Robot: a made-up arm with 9 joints. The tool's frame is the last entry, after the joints. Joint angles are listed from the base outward.
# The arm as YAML. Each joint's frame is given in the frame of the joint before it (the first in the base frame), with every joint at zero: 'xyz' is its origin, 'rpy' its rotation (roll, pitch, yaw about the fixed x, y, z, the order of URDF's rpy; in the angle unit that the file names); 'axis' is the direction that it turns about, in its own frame. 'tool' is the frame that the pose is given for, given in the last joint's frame.
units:
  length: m
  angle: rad
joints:
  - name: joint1
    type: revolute
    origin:
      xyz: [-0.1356, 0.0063, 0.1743]
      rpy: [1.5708, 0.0, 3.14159]
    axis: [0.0, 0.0, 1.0]
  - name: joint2
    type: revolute
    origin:
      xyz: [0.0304, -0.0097, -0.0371]
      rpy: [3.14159, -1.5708, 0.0]
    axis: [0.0, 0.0, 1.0]
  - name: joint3
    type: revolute
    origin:
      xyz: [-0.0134, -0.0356, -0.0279]
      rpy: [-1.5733, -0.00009, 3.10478]
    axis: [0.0, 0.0, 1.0]
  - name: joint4
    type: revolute
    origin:
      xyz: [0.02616, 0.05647, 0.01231]
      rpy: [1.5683, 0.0, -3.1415]
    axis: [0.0, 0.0, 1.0]
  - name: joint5
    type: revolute
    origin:
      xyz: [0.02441, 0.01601, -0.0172]
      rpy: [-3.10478, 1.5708, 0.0]
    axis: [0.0, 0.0, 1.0]
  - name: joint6
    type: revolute
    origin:
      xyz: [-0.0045, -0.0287, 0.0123]
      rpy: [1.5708, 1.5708, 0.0]
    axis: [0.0, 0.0, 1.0]
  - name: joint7
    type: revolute
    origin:
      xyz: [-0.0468, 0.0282, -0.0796]
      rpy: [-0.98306, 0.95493, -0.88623]
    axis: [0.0, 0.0, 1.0]
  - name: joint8
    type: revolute
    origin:
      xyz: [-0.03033, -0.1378, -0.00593]
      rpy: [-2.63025, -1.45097, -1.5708]
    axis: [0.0, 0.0, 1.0]
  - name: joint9
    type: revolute
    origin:
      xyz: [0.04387, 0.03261, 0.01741]
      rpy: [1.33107, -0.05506, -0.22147]
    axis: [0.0, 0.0, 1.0]
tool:
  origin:
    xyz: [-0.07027, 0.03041, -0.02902]
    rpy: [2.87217, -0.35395, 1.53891]
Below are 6 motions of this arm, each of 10 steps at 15 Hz.
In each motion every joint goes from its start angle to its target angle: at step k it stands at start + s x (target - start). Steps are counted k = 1, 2, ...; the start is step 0. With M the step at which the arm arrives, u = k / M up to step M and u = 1 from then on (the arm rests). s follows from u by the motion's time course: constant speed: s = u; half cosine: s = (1 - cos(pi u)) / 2; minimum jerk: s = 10 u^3 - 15 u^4 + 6 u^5.
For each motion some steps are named. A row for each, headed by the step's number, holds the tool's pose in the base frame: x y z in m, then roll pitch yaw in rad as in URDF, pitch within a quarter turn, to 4 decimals.
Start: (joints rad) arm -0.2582 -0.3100 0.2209 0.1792 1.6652 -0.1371 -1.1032 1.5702 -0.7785
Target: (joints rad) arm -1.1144 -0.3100 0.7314 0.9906 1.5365 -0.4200 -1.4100 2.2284 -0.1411
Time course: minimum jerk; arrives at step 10
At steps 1, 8, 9, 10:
1: -0.1278 -0.2404 0.0652 -2.6423 0.6565 -2.9240
8: -0.0247 -0.0776 0.1292 -1.3313 0.9260 -1.2387
9: -0.0285 -0.0714 0.1327 -1.2832 0.8932 -1.1868
10: -0.0292 -0.0704 0.1333 -1.2756 0.8873 -1.1787

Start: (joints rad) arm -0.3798 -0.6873 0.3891 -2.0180 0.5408 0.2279 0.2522 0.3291 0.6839
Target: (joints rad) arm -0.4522 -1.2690 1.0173 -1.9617 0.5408 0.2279 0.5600 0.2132 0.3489
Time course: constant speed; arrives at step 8
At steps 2, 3, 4, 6, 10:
2: -0.1407 0.0388 0.3313 -1.1173 -0.8750 0.2579
3: -0.1509 0.0331 0.3368 -1.1190 -0.9218 0.3001
4: -0.1615 0.0265 0.3417 -1.1222 -0.9715 0.3388
6: -0.1838 0.0104 0.3494 -1.1308 -1.0776 0.4039
10: -0.2070 -0.0095 0.3534 -1.1345 -1.1900 0.4462

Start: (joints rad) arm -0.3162 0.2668 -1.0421 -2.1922 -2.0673 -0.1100 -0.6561 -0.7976 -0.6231
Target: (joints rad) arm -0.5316 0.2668 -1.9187 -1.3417 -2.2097 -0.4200 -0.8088 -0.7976 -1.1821
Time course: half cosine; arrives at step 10
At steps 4, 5, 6, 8, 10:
4: -0.2489 -0.2156 0.3042 -2.4690 0.2264 2.8201
5: -0.2829 -0.2102 0.2712 -2.6602 0.3832 2.6245
6: -0.3099 -0.1985 0.2346 -2.8904 0.5037 2.3873
8: -0.3358 -0.1688 0.1726 2.9506 0.5886 1.9301
10: -0.3395 -0.1551 0.1494 2.7756 0.5790 1.7481

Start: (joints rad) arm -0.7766 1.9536 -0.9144 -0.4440 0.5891 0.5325 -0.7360 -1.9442 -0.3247
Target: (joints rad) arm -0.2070 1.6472 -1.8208 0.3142 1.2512 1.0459 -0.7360 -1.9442 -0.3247
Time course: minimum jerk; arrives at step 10
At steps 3, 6, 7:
3: -0.0604 0.1402 0.1354 1.1429 -0.3771 0.9179
6: -0.1119 0.1366 0.1064 1.1206 -0.1167 1.1401
7: -0.1185 0.1299 0.1011 1.0728 -0.0558 1.1763

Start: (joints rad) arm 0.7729 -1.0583 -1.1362 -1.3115 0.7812 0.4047 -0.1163 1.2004 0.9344
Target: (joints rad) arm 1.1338 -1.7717 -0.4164 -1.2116 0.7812 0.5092 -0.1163 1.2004 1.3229
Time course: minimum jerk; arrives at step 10
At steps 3, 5, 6, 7, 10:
3: -0.0776 -0.2047 0.1072 -2.1305 1.1639 3.0355
5: -0.0989 -0.1991 0.0913 -2.5368 1.0841 2.4880
6: -0.1127 -0.1972 0.0869 -2.6601 1.0231 2.2709
7: -0.1258 -0.1962 0.0853 -2.7259 0.9725 2.1170
10: -0.1409 -0.1956 0.0859 -2.7679 0.9247 1.9740

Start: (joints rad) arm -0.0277 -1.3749 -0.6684 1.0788 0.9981 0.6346 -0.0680 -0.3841 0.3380
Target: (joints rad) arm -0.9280 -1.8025 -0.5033 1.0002 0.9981 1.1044 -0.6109 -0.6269 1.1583
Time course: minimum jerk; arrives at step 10
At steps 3, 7, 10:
3: -0.2299 -0.1659 -0.0019 1.1813 0.7510 -1.4143
7: -0.0997 -0.0666 -0.0196 2.7095 0.9698 -0.4060
10: -0.0673 -0.0443 -0.0043 3.0880 0.8376 -0.0970

